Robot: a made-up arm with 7 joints. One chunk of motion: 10 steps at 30 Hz.
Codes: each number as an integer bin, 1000 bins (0 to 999) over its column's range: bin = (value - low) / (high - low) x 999, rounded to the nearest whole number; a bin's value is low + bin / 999 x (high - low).
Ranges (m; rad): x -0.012..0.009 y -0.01..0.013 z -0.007..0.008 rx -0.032..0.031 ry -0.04..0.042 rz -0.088..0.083
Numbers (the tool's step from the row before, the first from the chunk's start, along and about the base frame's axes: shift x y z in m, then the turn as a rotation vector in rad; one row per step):
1: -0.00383 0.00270 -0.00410 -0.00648 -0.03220 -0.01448
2: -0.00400 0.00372 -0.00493 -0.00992 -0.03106 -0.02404
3: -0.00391 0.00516 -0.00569 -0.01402 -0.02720 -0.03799
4: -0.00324 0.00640 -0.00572 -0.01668 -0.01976 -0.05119
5: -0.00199 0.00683 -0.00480 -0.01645 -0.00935 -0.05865
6: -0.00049 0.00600 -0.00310 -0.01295 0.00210 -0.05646
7: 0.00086 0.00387 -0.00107 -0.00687 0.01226 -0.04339
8: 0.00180 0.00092 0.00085 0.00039 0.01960 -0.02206
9: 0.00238 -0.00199 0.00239 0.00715 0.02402 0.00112
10: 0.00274 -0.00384 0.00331 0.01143 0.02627 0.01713
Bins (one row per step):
1: 389 552 193 405 95 430
2: 381 596 138 350 109 374
3: 385 658 87 285 156 292
4: 417 712 85 243 247 215
5: 476 731 147 247 373 171
6: 548 695 260 302 513 184
7: 612 602 395 398 637 261
8: 656 474 523 514 726 385
9: 684 348 625 621 780 521
10: 701 268 687 689 807 614

